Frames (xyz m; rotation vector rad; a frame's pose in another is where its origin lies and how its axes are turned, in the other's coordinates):
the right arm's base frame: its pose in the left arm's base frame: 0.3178 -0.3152 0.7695 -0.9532 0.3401 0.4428
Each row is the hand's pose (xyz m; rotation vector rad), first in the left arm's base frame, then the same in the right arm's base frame.
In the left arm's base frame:
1: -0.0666 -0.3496 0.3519 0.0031 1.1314 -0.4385
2: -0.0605 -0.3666 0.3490 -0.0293 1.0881 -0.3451
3: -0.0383 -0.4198 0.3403 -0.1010 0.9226 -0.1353
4: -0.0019 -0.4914 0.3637 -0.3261 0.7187 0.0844
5: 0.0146 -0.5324 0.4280 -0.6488 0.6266 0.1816
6: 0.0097 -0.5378 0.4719 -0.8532 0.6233 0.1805
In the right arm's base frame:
1: -0.1432 0.4701 -0.2860 1.1363 0.9052 -0.2352
2: -0.1403 0.4606 -0.3013 1.0922 0.8224 -0.1845
3: -0.1284 0.4288 -0.3487 0.9863 0.5796 -0.1051
4: -0.1232 0.3581 -0.3931 0.7174 0.3363 -0.0538
5: -0.1476 0.2840 -0.3915 0.3807 0.2803 -0.0556
6: -0.1734 0.2529 -0.3728 0.1847 0.3229 -0.0782

